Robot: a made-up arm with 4 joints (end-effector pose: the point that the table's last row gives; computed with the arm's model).
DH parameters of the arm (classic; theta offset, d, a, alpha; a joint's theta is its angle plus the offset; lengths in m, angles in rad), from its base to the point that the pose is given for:
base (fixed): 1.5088 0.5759 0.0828 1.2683
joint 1: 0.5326 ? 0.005 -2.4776
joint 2: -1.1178 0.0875 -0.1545 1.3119
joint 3: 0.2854 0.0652 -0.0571 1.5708
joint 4: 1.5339 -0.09 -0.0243 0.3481
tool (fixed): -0.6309 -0.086 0 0
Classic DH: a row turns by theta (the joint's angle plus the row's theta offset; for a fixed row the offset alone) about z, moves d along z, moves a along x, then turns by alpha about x.
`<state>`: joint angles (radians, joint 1 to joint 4).
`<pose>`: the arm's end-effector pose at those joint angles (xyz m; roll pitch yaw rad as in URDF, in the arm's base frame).
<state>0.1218 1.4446 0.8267 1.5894</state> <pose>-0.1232 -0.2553 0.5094 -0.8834 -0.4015 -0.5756</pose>
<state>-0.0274 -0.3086 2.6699 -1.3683</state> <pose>-0.0330 0.0113 0.3966 -0.7027 0.8113 1.9233</pose>
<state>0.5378 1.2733 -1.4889 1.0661</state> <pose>-0.2512 -0.0145 0.5524 -2.0077 -0.5954 -1.9414</pose>
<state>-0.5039 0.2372 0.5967 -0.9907</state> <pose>-0.3056 -0.1616 0.3828 1.1725 -0.4996 2.4809</pose>
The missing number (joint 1, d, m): -0.0882
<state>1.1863 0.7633 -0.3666 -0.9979</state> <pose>-0.2539 0.0026 0.2443 -0.3657 -1.1059 -2.0866</pose>
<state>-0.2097 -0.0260 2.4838 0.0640</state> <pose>-0.0244 -0.0013 0.4029 1.2245 0.4006 -1.8288</pose>
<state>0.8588 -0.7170 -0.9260 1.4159</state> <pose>-0.3336 0.0186 0.5269 2.2234 0.7003 -3.0913</pose>
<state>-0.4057 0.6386 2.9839 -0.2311</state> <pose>-0.0110 0.0096 0.5775 1.7620 -0.1009 -1.3787</pose>
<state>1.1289 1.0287 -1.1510 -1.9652</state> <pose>-0.2383 -0.1021 0.4135 2.4170 -0.6031 1.8206</pose>
